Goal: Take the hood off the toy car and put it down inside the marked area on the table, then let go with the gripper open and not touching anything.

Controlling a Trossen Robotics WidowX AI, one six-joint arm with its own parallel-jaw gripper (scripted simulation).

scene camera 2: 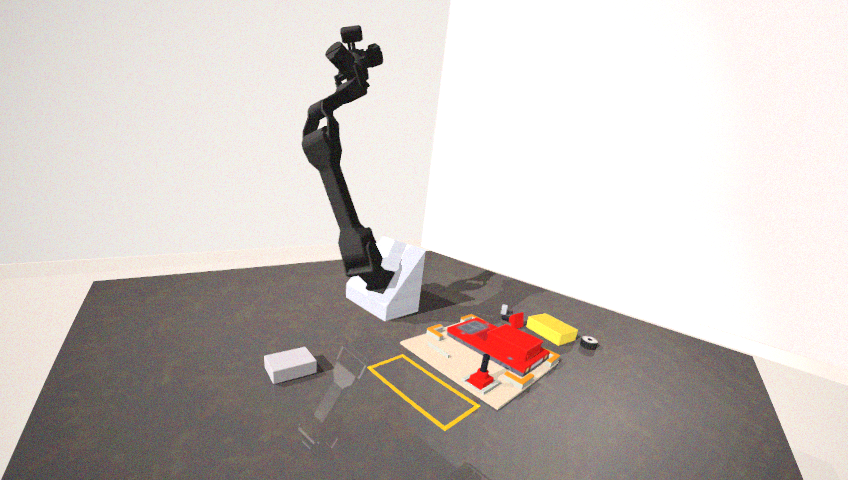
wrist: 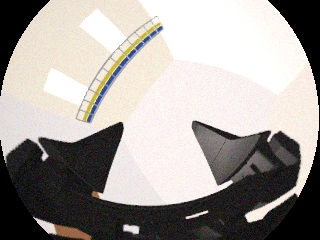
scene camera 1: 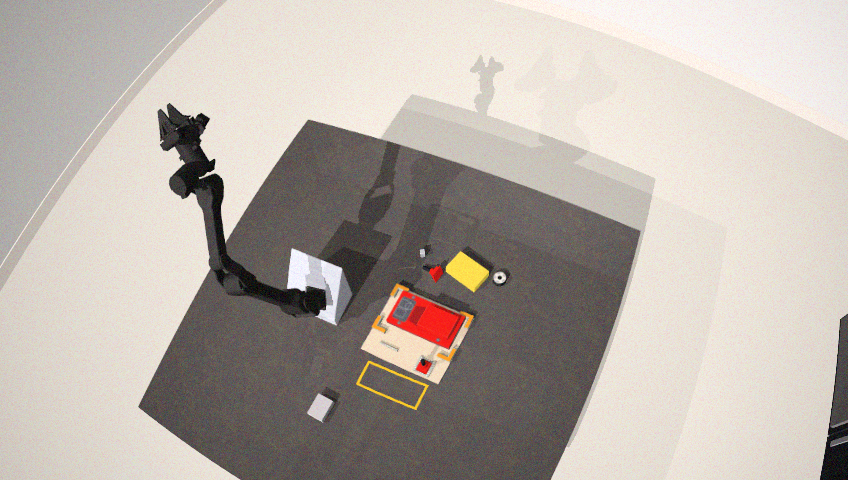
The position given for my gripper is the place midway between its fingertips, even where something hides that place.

my gripper: scene camera 2 355, 41; wrist 158, 124; scene camera 1 163, 106
yellow sponge block: scene camera 2; scene camera 1; not seen in the wrist view (out of frame)
same spot on beige board: [scene camera 1: 385, 341] = [scene camera 2: 437, 346]
same spot on yellow sponge block: [scene camera 1: 463, 268] = [scene camera 2: 548, 321]
